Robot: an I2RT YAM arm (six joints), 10 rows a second.
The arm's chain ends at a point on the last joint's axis. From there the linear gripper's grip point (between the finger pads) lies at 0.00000 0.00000 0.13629 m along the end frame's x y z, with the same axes.
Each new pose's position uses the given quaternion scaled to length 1; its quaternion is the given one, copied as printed.
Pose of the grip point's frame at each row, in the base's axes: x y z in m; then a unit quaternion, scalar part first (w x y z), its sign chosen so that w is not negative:
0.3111 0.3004 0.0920 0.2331 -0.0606 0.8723 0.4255
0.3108 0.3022 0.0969 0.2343 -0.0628 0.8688 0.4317
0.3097 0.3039 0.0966 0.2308 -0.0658 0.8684 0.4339
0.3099 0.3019 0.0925 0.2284 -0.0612 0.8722 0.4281
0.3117 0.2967 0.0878 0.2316 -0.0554 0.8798 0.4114
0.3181 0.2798 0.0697 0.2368 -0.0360 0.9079 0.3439
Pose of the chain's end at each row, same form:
0.2627 0.1954 0.1641 0.2331 -0.0606 0.8723 0.4255
0.2627 0.1960 0.1674 0.2343 -0.0628 0.8688 0.4317
0.2628 0.1971 0.1671 0.2308 -0.0658 0.8684 0.4339
0.2627 0.1963 0.1646 0.2284 -0.0612 0.8722 0.4281
0.2624 0.1945 0.1633 0.2316 -0.0554 0.8798 0.4114
0.2629 0.1924 0.1585 0.2368 -0.0360 0.9079 0.3439

